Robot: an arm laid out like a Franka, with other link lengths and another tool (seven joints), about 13 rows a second.
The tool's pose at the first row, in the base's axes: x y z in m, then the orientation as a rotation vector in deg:
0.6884 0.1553 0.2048 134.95 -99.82 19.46
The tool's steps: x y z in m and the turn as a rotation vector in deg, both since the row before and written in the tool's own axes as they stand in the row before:
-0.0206 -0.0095 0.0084 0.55 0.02 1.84
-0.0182 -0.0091 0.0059 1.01 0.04 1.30
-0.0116 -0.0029 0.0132 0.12 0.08 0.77
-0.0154 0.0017 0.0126 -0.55 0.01 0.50
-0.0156 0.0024 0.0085 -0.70 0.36 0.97
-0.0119 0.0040 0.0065 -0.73 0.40 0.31
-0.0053 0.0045 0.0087 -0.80 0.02 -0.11
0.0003 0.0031 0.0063 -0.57 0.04 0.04
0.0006 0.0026 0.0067 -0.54 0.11 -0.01
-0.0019 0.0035 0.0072 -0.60 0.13 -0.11
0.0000 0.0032 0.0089 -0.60 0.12 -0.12
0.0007 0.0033 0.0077 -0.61 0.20 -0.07
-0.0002 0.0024 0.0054 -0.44 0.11 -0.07
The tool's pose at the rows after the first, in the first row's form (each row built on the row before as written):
0.6923 0.1744 0.1905 133.84 -102.21 20.29
0.6970 0.1919 0.1795 133.43 -104.03 21.51
0.6984 0.1997 0.1635 132.82 -104.97 21.82
0.6947 0.2101 0.1468 132.04 -105.45 21.35
0.6899 0.2217 0.1340 130.55 -106.30 21.17
0.6842 0.2301 0.1241 129.58 -106.31 20.91
0.6794 0.2315 0.1142 129.14 -105.98 20.11
0.6768 0.2287 0.1083 128.71 -105.87 19.59
0.6747 0.2256 0.1022 128.30 -105.68 19.17
0.6712 0.2245 0.0949 127.93 -105.34 18.69
0.6683 0.2211 0.0866 127.57 -104.99 18.20
0.6653 0.2174 0.0797 127.11 -104.66 17.80
0.6629 0.2154 0.0747 126.82 -104.42 17.47

